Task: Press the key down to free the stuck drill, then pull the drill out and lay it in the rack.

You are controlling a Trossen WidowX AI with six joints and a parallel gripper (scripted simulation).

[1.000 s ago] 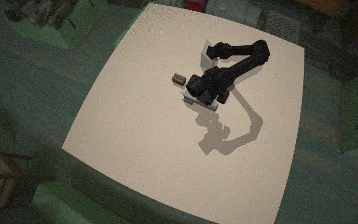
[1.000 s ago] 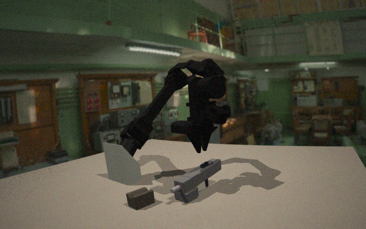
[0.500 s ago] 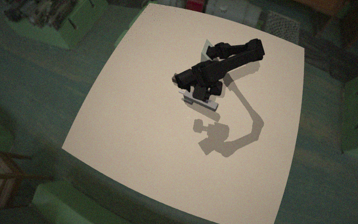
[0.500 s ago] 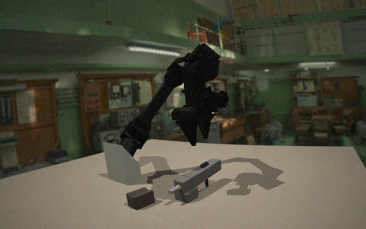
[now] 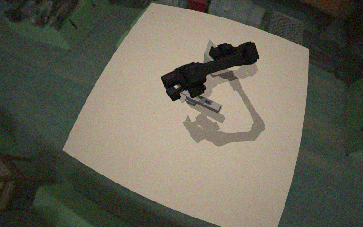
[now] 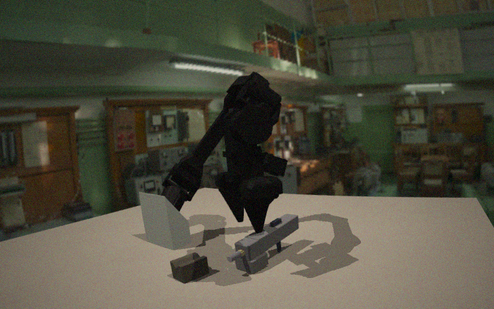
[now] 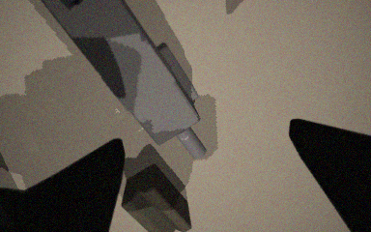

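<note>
My gripper tip is 6 cm above the drill, 2 cm to the right of it and 2 cm past it. Round my gripper tip: dark rack (11 cm behind, 9 cm below, 7 cm to the right); then blue key (11 cm to the left, 5 cm below); then grey holder block (8 cm to the left, 6 cm below, 1 cm behind).
</note>
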